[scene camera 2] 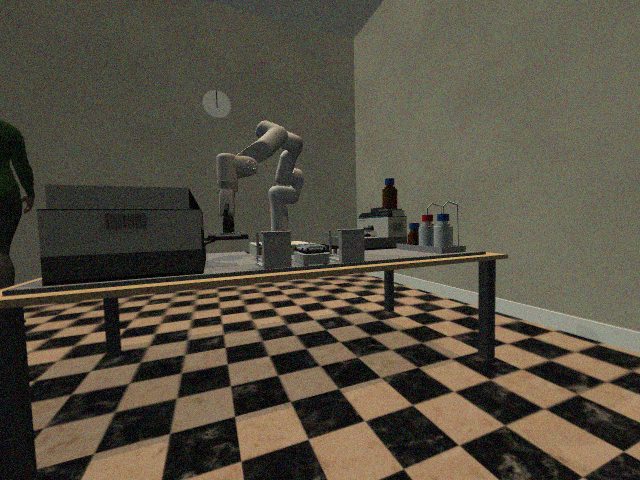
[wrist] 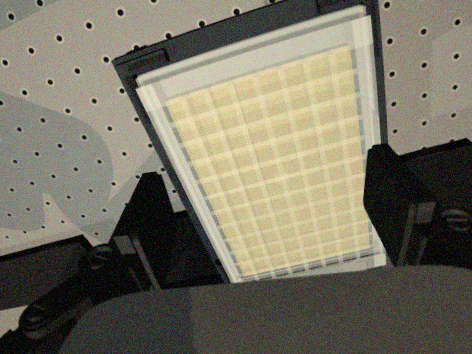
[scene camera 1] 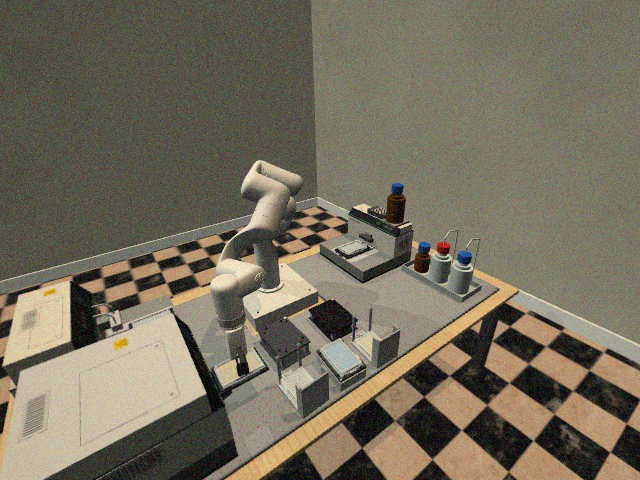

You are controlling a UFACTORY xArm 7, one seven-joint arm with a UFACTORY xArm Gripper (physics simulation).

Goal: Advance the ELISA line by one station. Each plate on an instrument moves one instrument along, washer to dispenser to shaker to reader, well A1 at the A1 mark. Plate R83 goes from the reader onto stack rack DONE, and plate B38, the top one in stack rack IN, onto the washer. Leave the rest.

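Frame: origin at the arm's base, x back, y up, z left, level; metres.
Where they show: gripper, fingertip midpoint: [scene camera 2: 229,232] [wrist: 265,187] [scene camera 1: 240,362]; arm's base, origin of the base link: [scene camera 1: 269,284].
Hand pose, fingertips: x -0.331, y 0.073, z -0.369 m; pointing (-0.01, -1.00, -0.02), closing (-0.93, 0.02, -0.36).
Each offset is from my fingertips to the top centre of the thing. "spot": to the spot under its first point.
A plate with yellow wells @(dx -0.007, dy +0.001, dz -0.008 m) [scene camera 1: 227,373] [wrist: 280,165] lies on the dark carrier @(dx -0.006, dy -0.013, dz -0.007 m) [scene camera 2: 238,236] [wrist: 215,37] that sticks out beside the large front-left instrument. My gripper [scene camera 1: 241,364] [scene camera 2: 227,230] [wrist: 265,187] is open and empty above this plate, with one finger on each long side in the wrist view; its height is hard to tell. A light-blue plate @(dx -0.171, dy -0.056, dz +0.261 m) [scene camera 1: 340,355] sits on a small base between two stack racks @(spot: dx -0.209, dy -0.050, dz +0.100 m) [scene camera 1: 314,393] @(spot: dx -0.269, dy -0.052, dz +0.379 m) [scene camera 1: 386,348] [scene camera 2: 276,249] [scene camera 2: 351,245]. A pale plate @(dx +0.221, dy -0.030, dz +0.829 m) [scene camera 1: 353,248] sits on the back-right instrument. The plate and rack labels are unreadable.
The large instrument @(dx +0.054, dy +0.146, dz -0.285 m) [scene camera 1: 113,382] [scene camera 2: 121,235] stands left of the gripper; another instrument [scene camera 1: 41,322] is behind it. Two dark blocks @(spot: dx +0.031, dy -0.065, dz +0.191 m) [scene camera 1: 283,338] @(spot: dx -0.017, dy -0.078, dz +0.397 m) [scene camera 1: 332,317] stand near the arm base. A bottle tray @(spot: dx -0.342, dy -0.103, dz +0.904 m) [scene camera 1: 467,295] [scene camera 2: 447,249] and a brown bottle @(spot: dx +0.060, dy +0.189, dz +0.942 m) [scene camera 1: 395,207] [scene camera 2: 389,196] are at the right.
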